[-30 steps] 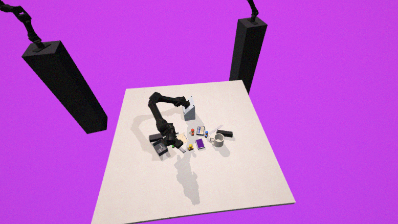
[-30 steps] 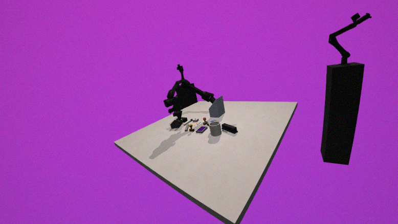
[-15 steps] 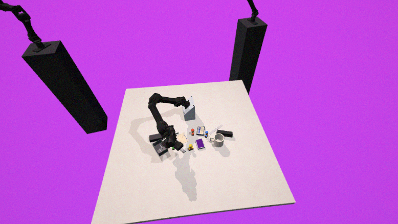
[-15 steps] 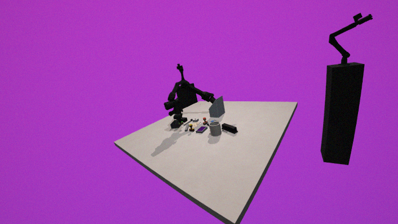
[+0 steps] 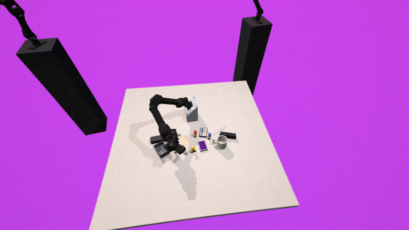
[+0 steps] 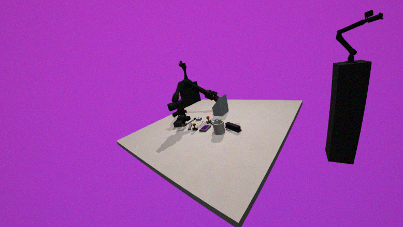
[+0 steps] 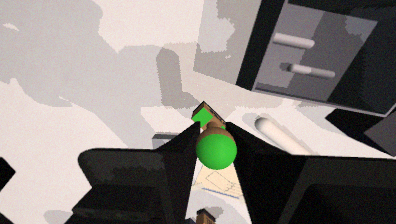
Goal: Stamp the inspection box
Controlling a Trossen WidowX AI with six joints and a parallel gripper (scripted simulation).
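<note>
My gripper tip is 10 mm past the grey bar, 50 mm to the right of it and 30 mm above it. Round my gripper tip: beige card: 90 mm behind, 90 mm to the left, 40 mm below; green-knobbed stamp: right at my gripper tip; yellow-knobbed stamp: 30 mm ahead, 140 mm to the left, 20 mm below.
</note>
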